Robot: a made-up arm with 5 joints.
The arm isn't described. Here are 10 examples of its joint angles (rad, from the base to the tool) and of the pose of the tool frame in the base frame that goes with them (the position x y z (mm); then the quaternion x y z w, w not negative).
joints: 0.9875 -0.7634 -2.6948 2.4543 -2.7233
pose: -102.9 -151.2 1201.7 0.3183 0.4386 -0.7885 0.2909
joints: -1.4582 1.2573 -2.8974 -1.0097 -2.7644
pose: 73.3 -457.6 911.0 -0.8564 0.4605 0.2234 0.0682
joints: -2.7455 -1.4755 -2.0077 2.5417 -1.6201
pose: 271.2 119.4 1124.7 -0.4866 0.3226 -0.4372 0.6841
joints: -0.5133 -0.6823 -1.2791 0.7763 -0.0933
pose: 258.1 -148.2 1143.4 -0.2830 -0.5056 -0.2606 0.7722
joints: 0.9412 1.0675 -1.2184 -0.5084 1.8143
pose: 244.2 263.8 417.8 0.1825 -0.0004 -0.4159 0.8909
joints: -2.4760 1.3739 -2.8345 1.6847 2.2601
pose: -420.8 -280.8 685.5 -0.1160 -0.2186 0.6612 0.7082
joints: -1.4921 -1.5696 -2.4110 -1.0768 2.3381
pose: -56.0 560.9 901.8 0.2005 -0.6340 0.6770 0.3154
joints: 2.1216 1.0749 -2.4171 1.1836 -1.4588
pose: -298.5 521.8 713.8 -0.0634 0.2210 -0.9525 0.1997
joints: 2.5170 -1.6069 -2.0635 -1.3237 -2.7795
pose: 398.1 -256.8 976.3 -0.1797 -0.5348 -0.4725 0.6771
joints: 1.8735 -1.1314 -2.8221 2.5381 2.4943
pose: 158.3 -350.1 1059.8 0.4101 0.4081 -0.1828 0.7949
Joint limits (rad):
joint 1: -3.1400..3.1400
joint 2: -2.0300..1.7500
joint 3: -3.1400..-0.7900
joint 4: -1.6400..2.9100
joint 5: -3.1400..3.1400
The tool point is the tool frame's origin. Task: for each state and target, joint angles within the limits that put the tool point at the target. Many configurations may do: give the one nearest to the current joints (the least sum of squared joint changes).
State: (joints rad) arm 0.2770 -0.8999 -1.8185 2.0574 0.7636
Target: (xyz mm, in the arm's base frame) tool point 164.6 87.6 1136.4
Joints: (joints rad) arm 0.7088 -0.8331 -1.5744 2.1842 0.7506
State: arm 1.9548 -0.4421 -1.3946 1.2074 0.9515
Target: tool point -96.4 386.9 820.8
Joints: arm 1.9977 -0.3702 -0.9744 1.3716 1.0086
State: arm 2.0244 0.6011 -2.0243 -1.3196 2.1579
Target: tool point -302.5 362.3 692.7
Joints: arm 2.3955 0.8964 -1.7626 -1.3524 2.1805
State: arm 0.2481 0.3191 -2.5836 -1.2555 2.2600
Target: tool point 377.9 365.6 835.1
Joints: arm 0.8202 0.9204 -2.2065 -1.1659 2.3066
